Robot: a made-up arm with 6 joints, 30 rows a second.
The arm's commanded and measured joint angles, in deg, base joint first. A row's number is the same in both.
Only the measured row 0 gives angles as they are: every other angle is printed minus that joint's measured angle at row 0.
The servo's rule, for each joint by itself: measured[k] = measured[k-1] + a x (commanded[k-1-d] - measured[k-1]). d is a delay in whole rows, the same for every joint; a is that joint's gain. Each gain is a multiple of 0.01, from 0.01 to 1. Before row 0 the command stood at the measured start. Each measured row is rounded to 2 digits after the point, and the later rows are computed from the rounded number. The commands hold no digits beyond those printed.
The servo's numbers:
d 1
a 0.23 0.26 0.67 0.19 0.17 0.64
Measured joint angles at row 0:
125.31 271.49 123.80 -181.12 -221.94 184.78
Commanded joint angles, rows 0 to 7:
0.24 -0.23 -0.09 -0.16 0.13 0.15
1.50 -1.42 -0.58 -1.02 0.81 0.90
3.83 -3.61 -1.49 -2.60 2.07 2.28
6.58 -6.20 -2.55 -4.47 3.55 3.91
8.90 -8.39 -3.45 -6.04 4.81 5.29
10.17 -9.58 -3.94 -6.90 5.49 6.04
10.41 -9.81 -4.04 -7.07 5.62 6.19
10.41 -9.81 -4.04 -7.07 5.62 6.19
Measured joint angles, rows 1 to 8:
0.00 0.00 0.00 0.00 0.00 0.00
0.06 -0.06 -0.06 -0.03 0.02 0.10
0.39 -0.41 -0.41 -0.22 0.15 0.61
1.18 -1.24 -1.13 -0.67 0.48 1.68
2.42 -2.53 -2.08 -1.39 1.00 3.11
3.91 -4.05 -3.00 -2.27 1.65 4.51
5.35 -5.49 -3.63 -3.15 2.30 5.49
6.51 -6.61 -3.90 -3.89 2.86 5.94

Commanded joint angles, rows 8 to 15:
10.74 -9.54 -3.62 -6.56 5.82 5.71
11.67 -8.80 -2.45 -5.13 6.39 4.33
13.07 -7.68 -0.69 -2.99 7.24 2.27
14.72 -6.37 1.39 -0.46 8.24 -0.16
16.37 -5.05 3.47 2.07 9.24 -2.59
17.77 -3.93 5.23 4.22 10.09 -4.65
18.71 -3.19 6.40 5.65 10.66 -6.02
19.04 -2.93 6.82 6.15 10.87 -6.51
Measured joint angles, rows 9 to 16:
7.41 -7.44 -3.99 -4.49 3.33 6.10
8.18 -7.99 -3.74 -4.88 3.75 5.85
8.98 -8.20 -2.88 -4.93 4.20 4.88
9.92 -8.06 -1.41 -4.56 4.72 3.21
11.02 -7.62 0.47 -3.78 5.32 1.05
12.25 -6.95 2.48 -2.67 5.99 -1.28
13.52 -6.16 4.32 -1.36 6.69 -3.44
14.71 -5.39 5.71 -0.03 7.36 -5.09

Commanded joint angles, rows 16 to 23:
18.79 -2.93 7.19 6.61 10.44 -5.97
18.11 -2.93 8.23 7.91 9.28 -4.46
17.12 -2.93 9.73 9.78 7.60 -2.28
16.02 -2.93 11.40 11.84 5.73 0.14
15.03 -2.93 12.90 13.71 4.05 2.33
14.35 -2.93 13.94 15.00 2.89 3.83
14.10 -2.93 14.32 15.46 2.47 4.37
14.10 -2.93 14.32 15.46 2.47 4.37
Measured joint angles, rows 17 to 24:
15.71 -4.75 6.45 1.14 7.96 -6.00
16.42 -4.28 6.95 2.18 8.38 -5.98
16.81 -3.93 7.81 3.27 8.53 -5.01
16.88 -3.67 9.10 4.51 8.37 -3.26
16.68 -3.48 10.64 5.90 7.92 -1.08
16.30 -3.34 12.15 7.38 7.26 1.10
15.85 -3.23 13.35 8.83 6.52 2.85
15.45 -3.15 14.00 10.09 5.83 3.82

